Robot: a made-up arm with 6 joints.
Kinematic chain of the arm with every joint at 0, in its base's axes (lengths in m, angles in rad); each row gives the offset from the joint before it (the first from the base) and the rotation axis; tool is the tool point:
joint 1: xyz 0 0 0.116 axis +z
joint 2: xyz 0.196 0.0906 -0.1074 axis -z
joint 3: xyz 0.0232 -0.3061 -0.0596 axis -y
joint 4: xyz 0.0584 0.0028 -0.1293 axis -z
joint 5: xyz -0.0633 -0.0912 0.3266 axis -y
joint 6: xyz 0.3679 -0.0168 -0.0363 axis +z
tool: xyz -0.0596 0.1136 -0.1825
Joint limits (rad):
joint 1: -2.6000..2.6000
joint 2: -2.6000..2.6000
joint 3: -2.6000..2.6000
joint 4: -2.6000..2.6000
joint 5: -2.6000..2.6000
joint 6: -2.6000..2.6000
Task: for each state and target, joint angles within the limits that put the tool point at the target. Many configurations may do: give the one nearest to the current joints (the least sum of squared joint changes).
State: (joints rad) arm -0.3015 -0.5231 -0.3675 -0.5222 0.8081 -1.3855
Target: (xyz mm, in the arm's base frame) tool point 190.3 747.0 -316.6
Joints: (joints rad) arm 0.6053 -1.1132 -1.0428 -0.4228 0.6509 -1.5768
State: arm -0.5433 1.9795 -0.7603 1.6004 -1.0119 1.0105
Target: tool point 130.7 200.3 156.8
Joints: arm -0.3076 1.8611 -1.1993 0.8806 -1.6185 1.3455
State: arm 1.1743 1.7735 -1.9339 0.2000 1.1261 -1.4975
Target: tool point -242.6 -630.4 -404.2
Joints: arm 1.8550 2.5904 -1.8215 0.8481 1.0265 -1.9998
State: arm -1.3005 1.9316 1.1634 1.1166 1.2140 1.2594
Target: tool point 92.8 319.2 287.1
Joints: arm -1.4751 1.5892 0.9295 0.5070 0.8656 0.9222
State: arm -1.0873 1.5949 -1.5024 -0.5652 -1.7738 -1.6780
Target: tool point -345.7 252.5 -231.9
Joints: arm -0.6981 1.0383 -0.9742 -1.1180 -1.5721 -1.9221
